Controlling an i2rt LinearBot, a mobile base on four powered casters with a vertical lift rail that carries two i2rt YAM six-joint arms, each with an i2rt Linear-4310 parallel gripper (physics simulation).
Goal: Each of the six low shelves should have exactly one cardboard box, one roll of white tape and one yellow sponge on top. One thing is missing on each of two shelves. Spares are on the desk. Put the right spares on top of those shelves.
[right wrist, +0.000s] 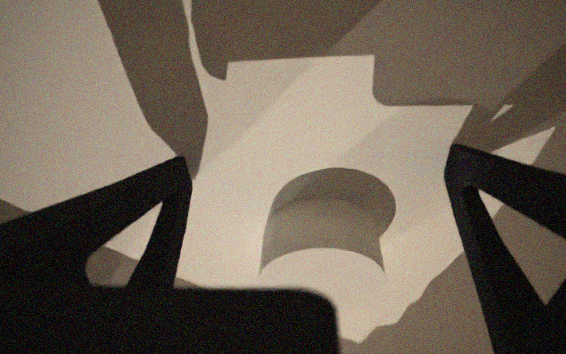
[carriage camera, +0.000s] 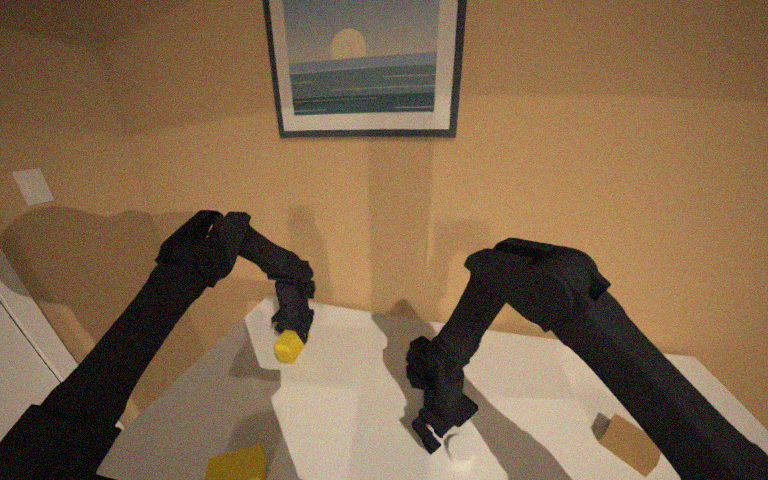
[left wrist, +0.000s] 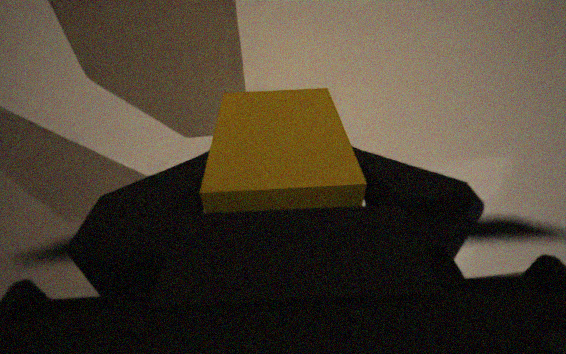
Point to a white desk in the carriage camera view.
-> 346, 400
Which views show my left gripper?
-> The carriage camera view and the left wrist view only.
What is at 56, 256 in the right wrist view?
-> My right gripper.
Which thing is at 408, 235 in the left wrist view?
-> My left gripper.
